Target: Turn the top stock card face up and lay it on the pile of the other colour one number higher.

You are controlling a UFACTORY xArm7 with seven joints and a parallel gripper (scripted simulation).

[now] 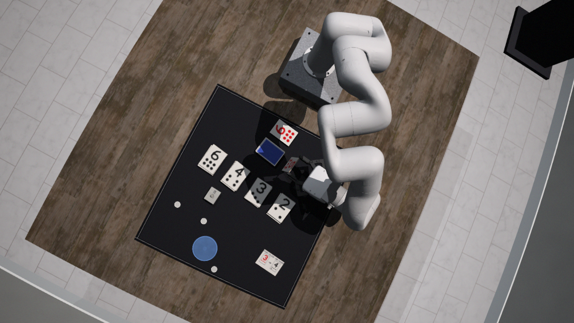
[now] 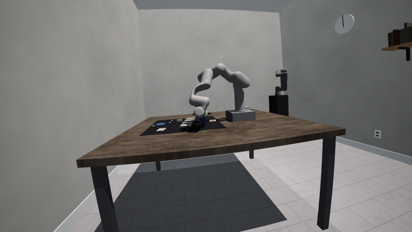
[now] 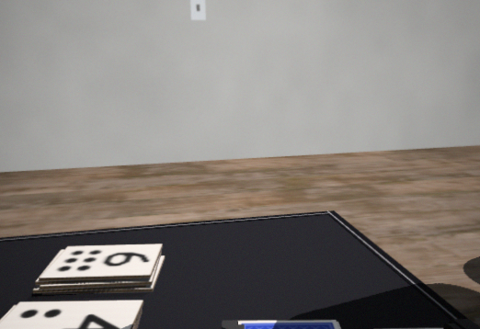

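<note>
The black 2 card lies 150 mm ahead of my hand, 80 mm below it and 20 mm to the left of it. The rest, counted from my hand: black 4 card 180 mm to the right, 110 mm ahead, 70 mm below; black 3 card 130 mm ahead, 80 mm to the right, 80 mm below; black mat 160 mm ahead, 100 mm to the right, 100 mm below.
</note>
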